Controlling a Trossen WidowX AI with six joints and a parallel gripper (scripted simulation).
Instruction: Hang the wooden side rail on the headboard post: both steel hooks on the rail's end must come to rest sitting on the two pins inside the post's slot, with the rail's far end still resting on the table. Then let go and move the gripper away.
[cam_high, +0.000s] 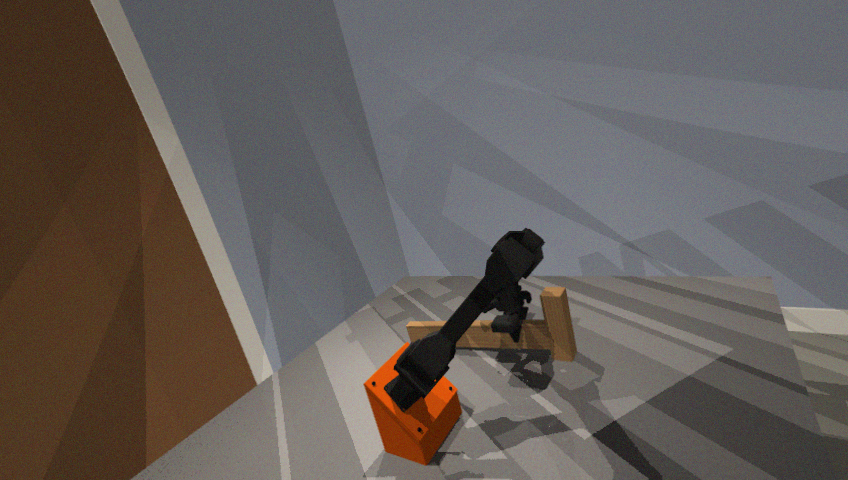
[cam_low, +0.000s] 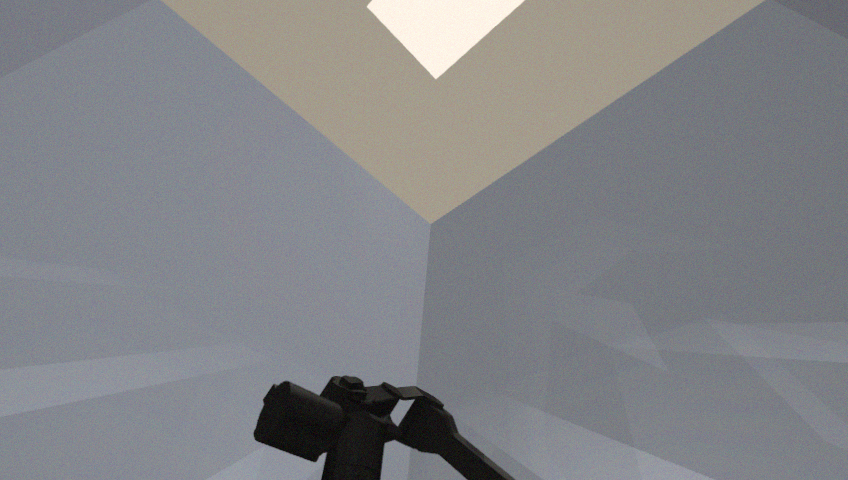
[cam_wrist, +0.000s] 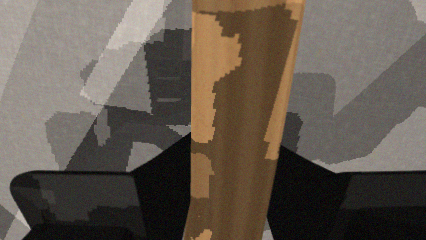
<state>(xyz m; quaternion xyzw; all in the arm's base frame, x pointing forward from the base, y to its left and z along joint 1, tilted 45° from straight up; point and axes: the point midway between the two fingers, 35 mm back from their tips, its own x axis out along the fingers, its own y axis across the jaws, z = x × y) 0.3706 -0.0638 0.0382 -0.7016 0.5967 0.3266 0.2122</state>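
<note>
Right now the wooden headboard post is 20 mm ahead of my gripper tip, 110 mm to the right of it and 40 mm above it.
</note>
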